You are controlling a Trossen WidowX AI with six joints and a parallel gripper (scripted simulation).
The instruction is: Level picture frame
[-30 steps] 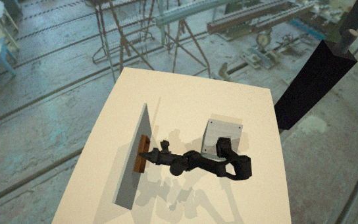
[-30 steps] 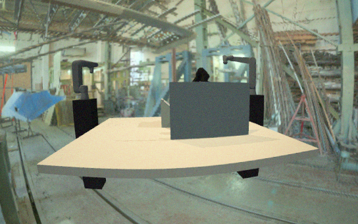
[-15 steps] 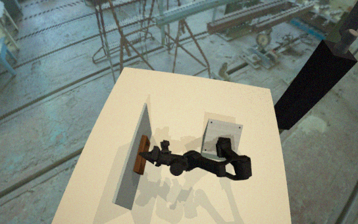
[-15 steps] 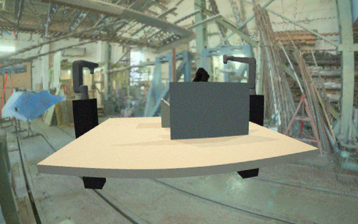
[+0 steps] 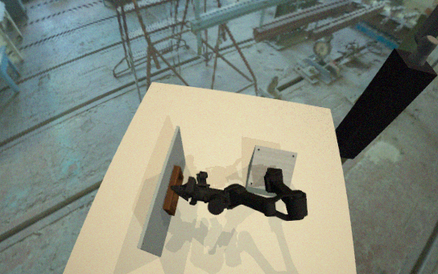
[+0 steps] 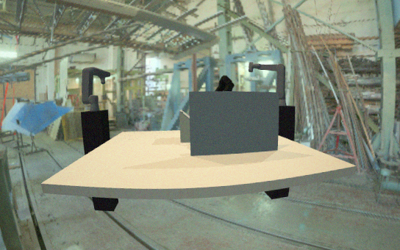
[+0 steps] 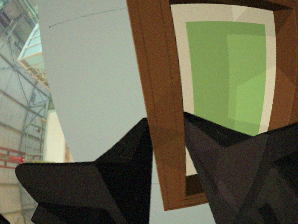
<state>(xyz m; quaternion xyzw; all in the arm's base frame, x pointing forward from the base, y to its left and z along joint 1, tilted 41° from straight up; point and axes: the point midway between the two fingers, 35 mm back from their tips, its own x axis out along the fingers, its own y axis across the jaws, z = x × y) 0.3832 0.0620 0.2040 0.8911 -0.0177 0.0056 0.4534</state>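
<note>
Now: gripper tip 1 cm to the left of the brown wooden picture frame and 5 cm above it. Round my gripper tip: grey wall panel 2 cm ahead, 7 cm below.
</note>
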